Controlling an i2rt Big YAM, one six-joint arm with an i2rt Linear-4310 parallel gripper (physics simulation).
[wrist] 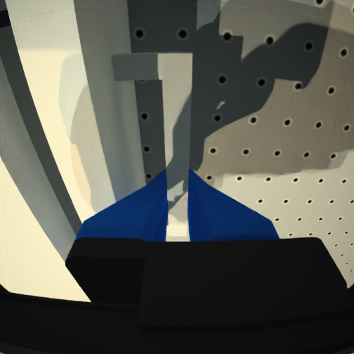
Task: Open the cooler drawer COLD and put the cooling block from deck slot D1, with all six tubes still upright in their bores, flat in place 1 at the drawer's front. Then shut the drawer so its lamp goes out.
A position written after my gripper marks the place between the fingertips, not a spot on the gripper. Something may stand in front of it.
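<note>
Visible: my gripper [177, 177]; cream cooler [43, 236].
</note>
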